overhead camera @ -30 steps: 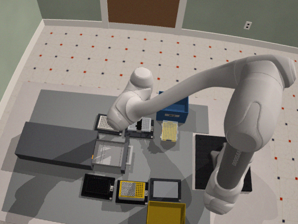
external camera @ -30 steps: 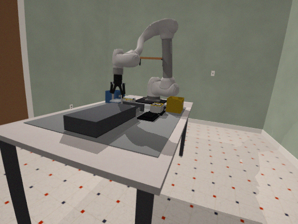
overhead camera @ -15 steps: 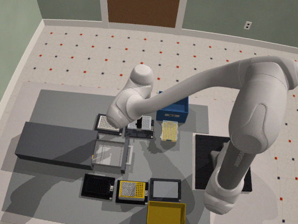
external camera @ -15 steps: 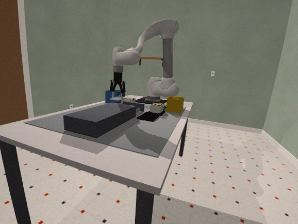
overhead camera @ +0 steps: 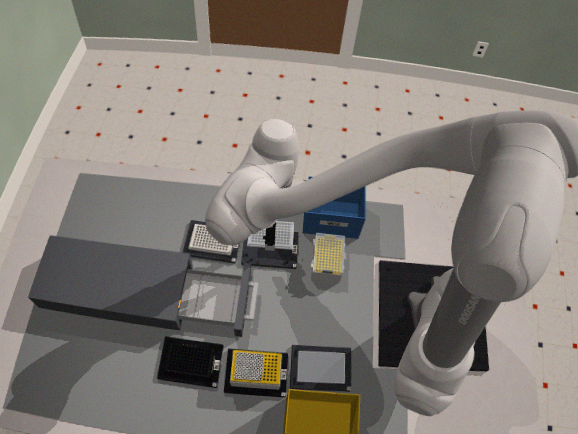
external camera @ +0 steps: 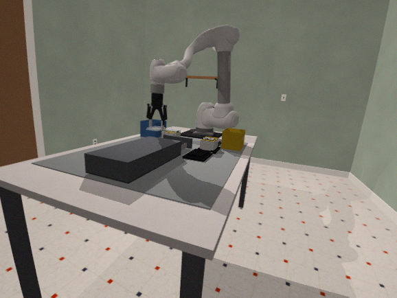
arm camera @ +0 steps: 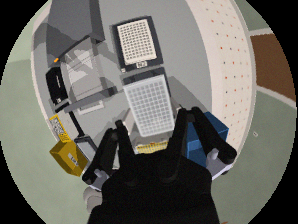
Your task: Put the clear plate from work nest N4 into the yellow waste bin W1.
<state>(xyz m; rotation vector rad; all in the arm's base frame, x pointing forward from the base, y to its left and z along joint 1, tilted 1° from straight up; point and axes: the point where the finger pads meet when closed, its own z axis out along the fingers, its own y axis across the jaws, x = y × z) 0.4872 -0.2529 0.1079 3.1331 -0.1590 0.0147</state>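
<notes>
The nest is 11 cm below my hand. The rest, counted from my hand: clear well plate 2 cm below; then blue bin 20 cm behind, 11 cm to the right, 7 cm below; then white plate 17 cm ahead, 3 cm to the right, 9 cm below.
</notes>
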